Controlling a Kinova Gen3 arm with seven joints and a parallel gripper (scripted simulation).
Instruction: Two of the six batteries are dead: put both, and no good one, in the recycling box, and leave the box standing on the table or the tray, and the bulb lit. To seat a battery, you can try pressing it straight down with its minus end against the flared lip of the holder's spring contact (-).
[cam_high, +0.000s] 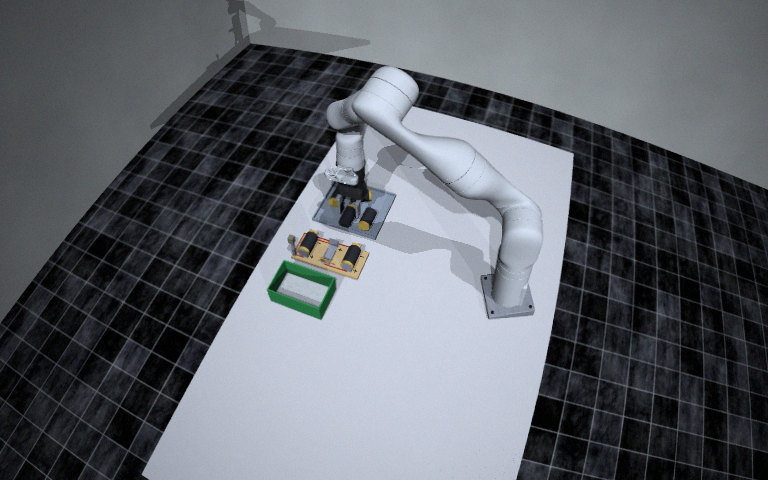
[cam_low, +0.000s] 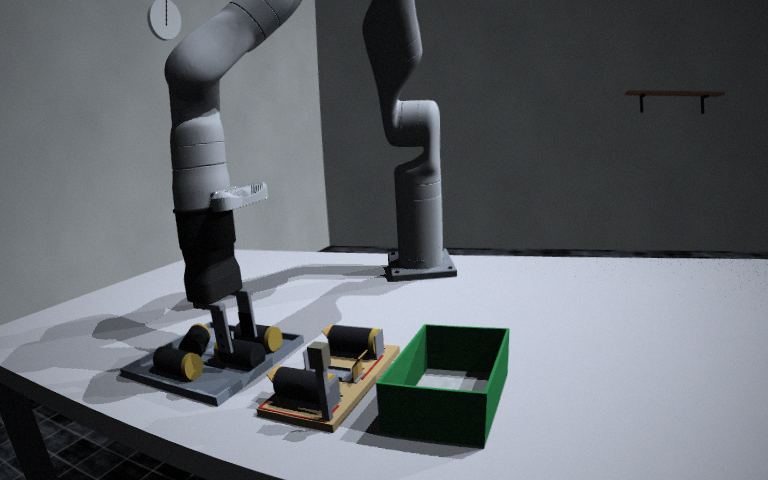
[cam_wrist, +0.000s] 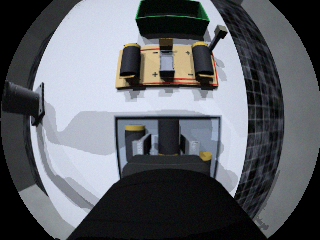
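My gripper is now 50 mm to the left of the grey tray, 40 mm above it and 10 mm short of it. From my hand the other things lie so: green recycling box: 280 mm to the left, 30 mm below, 10 mm ahead.
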